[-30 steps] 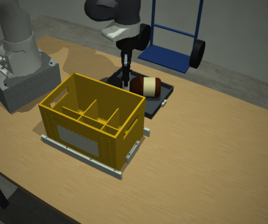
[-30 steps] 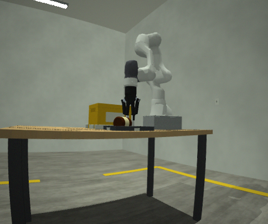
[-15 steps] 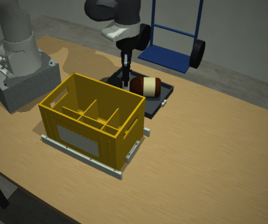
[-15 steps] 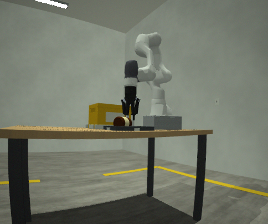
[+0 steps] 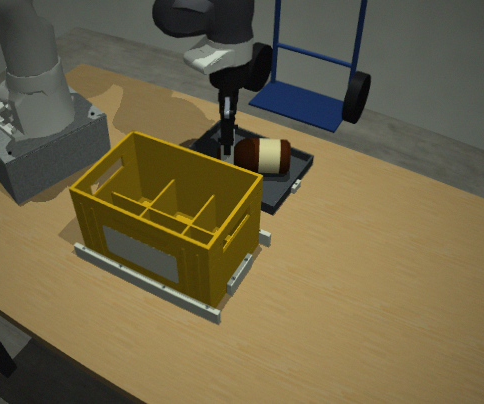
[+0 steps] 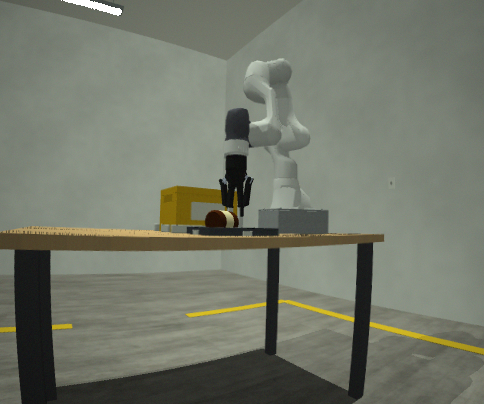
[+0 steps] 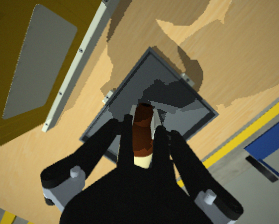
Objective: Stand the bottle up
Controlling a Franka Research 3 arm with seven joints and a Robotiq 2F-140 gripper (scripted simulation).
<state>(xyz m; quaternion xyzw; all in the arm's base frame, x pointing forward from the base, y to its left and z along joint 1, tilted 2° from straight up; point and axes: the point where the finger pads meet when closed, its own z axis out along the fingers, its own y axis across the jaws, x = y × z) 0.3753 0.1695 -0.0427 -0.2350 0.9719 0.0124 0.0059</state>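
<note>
The bottle lies 5 cm ahead of my hand, 2 cm to the left of it and 2 cm below it. Round my hand: yellow crate: 3 cm ahead, 25 cm to the right, 2 cm above; then tray: 3 cm ahead, 2 cm to the left, 5 cm below.
</note>
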